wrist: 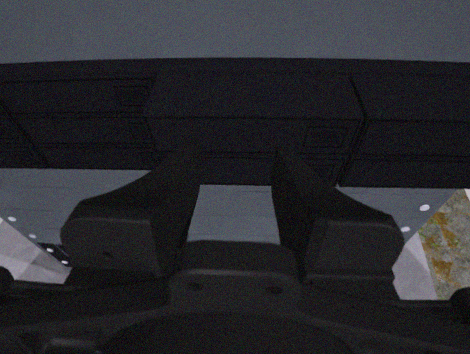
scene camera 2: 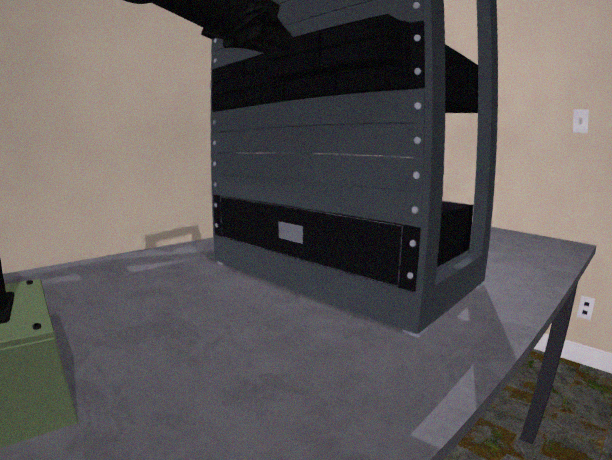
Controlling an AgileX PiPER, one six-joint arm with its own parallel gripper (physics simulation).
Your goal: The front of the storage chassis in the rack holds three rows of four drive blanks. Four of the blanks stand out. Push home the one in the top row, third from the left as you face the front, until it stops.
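The storage chassis (scene camera 2: 350, 60) (wrist: 250, 67) is a black band across the rack front. In the wrist view, the top-row blank (wrist: 255, 132) at the centre, which looks like the third from the left, shows its top face and stands forward of its left neighbour (wrist: 75, 127). The top blank to its right (wrist: 420, 137) has its front edge at about the same level. My gripper (wrist: 237, 160) (scene camera 2: 282, 45) is open and empty, its fingertips at the lower part of the central blank's front; contact cannot be told. In the scene view, dark shapes blend and the blanks are hard to separate.
The grey rack (scene camera 2: 434, 165) stands on the grey table (scene camera 2: 225, 360). Grey panels (scene camera 2: 320, 175) lie below the chassis, and a black unit (scene camera 2: 350, 245) with a light label sits lower down. A green block (scene camera 2: 35, 380) stands at the left of the scene view.
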